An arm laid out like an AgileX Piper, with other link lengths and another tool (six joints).
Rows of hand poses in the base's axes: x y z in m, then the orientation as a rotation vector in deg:
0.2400 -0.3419 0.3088 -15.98 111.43 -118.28
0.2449 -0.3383 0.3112 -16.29 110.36 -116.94
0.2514 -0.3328 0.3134 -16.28 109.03 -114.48
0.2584 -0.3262 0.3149 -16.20 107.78 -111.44
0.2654 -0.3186 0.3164 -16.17 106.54 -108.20
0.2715 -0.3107 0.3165 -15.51 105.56 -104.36
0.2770 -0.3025 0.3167 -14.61 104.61 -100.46
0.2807 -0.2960 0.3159 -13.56 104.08 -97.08
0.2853 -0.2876 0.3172 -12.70 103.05 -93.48
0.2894 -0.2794 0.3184 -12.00 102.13 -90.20
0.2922 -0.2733 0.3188 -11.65 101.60 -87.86
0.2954 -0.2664 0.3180 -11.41 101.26 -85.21
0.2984 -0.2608 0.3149 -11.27 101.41 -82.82
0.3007 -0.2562 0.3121 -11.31 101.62 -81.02
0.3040 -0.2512 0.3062 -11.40 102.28 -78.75
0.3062 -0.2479 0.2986 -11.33 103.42 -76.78
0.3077 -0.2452 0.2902 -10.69 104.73 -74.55
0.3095 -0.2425 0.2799 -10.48 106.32 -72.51
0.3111 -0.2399 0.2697 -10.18 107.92 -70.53
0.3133 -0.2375 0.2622 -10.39 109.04 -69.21
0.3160 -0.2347 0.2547 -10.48 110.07 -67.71
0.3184 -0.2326 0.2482 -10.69 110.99 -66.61
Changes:
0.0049 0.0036 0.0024 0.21 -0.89 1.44
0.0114 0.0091 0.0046 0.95 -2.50 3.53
0.0184 0.0157 0.0061 2.07 -4.32 5.88
0.0254 0.0233 0.0076 3.32 -6.16 8.36
0.0315 0.0312 0.0077 5.13 -8.43 10.76
0.0370 0.0394 0.0079 7.07 -10.83 13.06
0.0407 0.0459 0.0071 8.95 -12.90 14.74
0.0453 0.0543 0.0084 10.75 -15.19 16.88
0.0494 0.0625 0.0096 12.43 -17.21 18.83
0.0522 0.0686 0.0100 13.68 -18.47 20.22
0.0554 0.0755 0.0092 15.23 -19.65 21.70
0.0584 0.0811 0.0061 16.84 -20.38 22.81
0.0607 0.0857 0.0033 18.10 -20.78 23.66
0.0640 0.0907 -0.0026 19.87 -21.00 24.50
0.0662 0.0940 -0.0102 21.69 -20.94 24.81
0.0677 0.0967 -0.0186 23.85 -21.19 24.84
0.0695 0.0994 -0.0289 25.94 -20.91 24.79
0.0711 0.1020 -0.0391 28.01 -20.65 24.64
0.0733 0.1044 -0.0466 29.35 -20.16 24.69
0.0760 0.1072 -0.0541 30.79 -19.84 24.81
0.0784 0.1093 -0.0606 31.90 -19.40 24.85

